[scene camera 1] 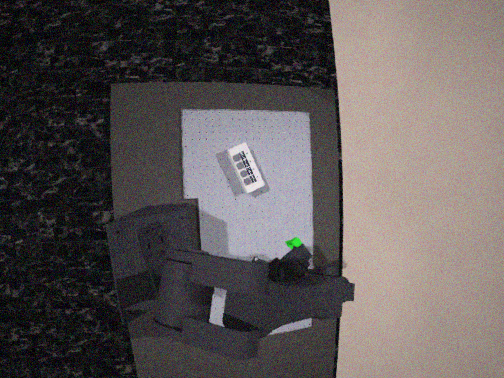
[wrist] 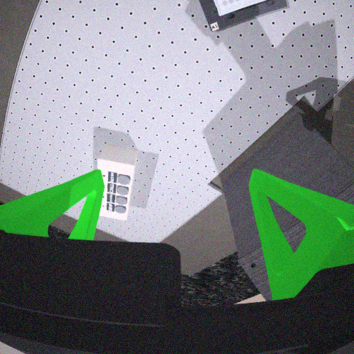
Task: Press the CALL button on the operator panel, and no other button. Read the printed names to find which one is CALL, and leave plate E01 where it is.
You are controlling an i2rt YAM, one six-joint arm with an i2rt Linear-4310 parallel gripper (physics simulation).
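Pixels of known places: gripper, fingertip midpoint: (scene camera 1: 273,255); arm's base, origin of the base link: (scene camera 1: 159,262).
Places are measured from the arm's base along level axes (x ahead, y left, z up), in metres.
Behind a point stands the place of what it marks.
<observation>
The operator panel (scene camera 1: 246,168) @[z -0.219, x 0.326, y 0.157 m] (wrist: 116,190) is a small white box with a column of round grey buttons and dark printed names beside them. The names are too small and blurred to read, so I cannot tell which button is CALL. My gripper (scene camera 1: 294,243) (wrist: 176,177) is open and empty, its green fingers wide apart. In the scene view it is toward the front right of the panel, well away from it. In the wrist view the panel shows beside the left fingertip. A white plate (wrist: 240,5) in a dark holder marked A1 is partly cut off at the top; its name is not readable.
A light perforated board (scene camera 1: 290,150) @[z -0.271, x 0.525, y 0.174 m] (wrist: 150,35) lies under the panel and the plate holder. The arm's dark base (scene camera 1: 150,225) @[z 0.019, x 0.018, y 0.097 m] (wrist: 285,165) stands at the left in the scene view. The arm covers the board's front part there, and the plate does not show in that view.
</observation>
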